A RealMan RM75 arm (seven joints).
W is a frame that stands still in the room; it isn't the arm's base.
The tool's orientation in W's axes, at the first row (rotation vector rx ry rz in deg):
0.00 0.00 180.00
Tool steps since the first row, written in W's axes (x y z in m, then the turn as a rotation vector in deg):
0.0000 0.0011 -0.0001 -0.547 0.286 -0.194
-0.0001 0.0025 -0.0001 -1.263 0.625 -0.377
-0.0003 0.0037 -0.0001 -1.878 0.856 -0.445
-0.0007 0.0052 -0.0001 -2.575 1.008 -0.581
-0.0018 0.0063 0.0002 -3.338 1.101 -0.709
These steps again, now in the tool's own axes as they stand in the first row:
0.0000 -0.0011 -0.0001 0.547 -0.286 -0.194
0.0001 -0.0025 -0.0001 1.263 -0.625 -0.377
0.0003 -0.0037 -0.0001 1.878 -0.856 -0.445
0.0007 -0.0052 -0.0001 2.575 -1.008 -0.581
0.0018 -0.0063 0.0002 3.338 -1.101 -0.709

